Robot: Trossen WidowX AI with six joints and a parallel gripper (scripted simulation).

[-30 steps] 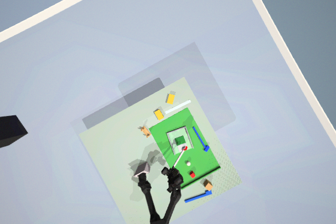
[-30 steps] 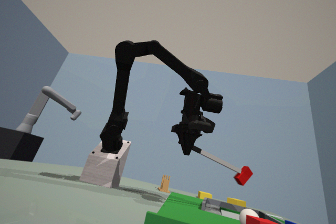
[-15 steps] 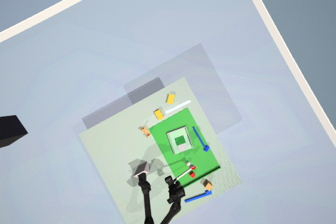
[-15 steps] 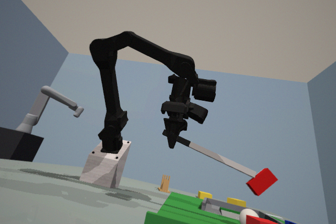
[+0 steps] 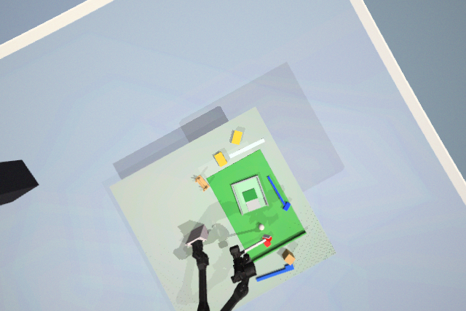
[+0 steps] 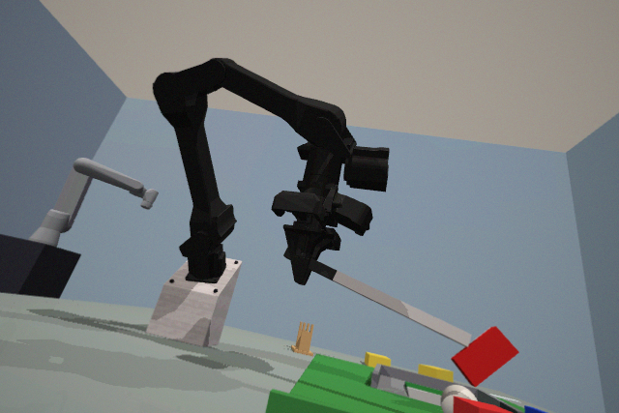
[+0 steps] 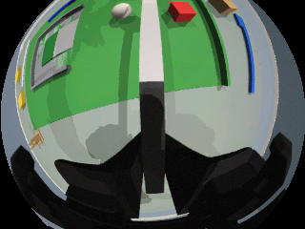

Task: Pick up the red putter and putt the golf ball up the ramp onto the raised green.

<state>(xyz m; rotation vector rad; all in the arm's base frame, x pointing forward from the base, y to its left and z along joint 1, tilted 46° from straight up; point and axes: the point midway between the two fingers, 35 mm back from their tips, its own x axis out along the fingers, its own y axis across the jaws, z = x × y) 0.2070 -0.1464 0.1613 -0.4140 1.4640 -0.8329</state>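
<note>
My gripper tip is 120 mm short of the red putter and 30 mm to the left of it. The rest, counted from my gripper tip: white golf ball: 220 mm ahead, 100 mm below; red block: 190 mm ahead, 120 mm to the right, 100 mm below; tan block: 300 mm to the right, 270 mm ahead, 90 mm below.
</note>
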